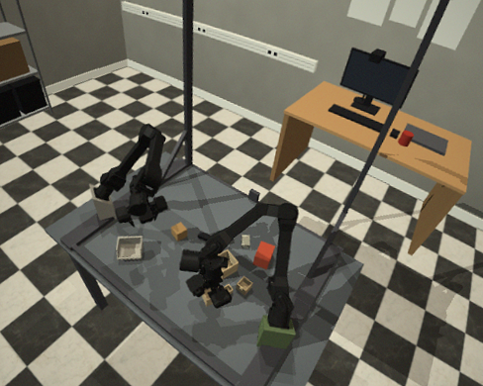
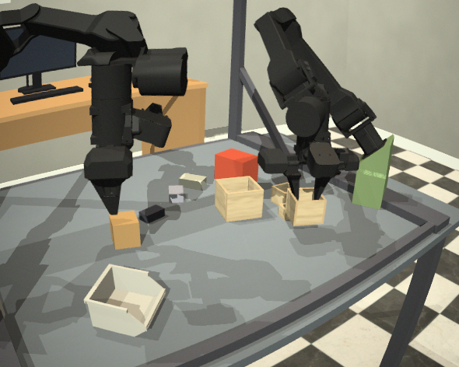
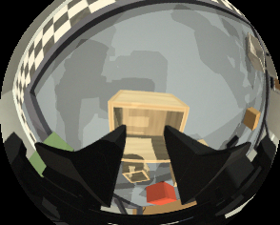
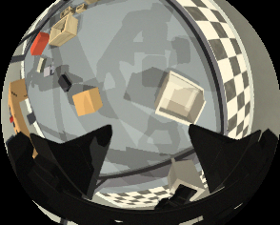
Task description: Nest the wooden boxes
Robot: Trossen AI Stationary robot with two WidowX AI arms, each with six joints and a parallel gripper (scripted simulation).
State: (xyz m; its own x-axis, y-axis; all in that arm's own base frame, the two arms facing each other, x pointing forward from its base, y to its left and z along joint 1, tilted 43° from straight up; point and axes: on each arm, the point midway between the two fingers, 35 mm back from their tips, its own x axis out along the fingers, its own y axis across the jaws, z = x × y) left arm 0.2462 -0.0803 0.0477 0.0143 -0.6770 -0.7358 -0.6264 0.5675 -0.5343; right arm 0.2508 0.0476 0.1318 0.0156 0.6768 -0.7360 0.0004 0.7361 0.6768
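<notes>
Now: the orange cube 16 cm below my right hand, 13 cm behind it and 6 cm to the left of it. From my right hand the other things lie so: white bin: 16 cm below, 7 cm ahead, 3 cm to the right; then black block: 19 cm behind, 18 cm below, 15 cm to the left; then grey piece: 24 cm to the left, 24 cm behind, 17 cm below.
</notes>
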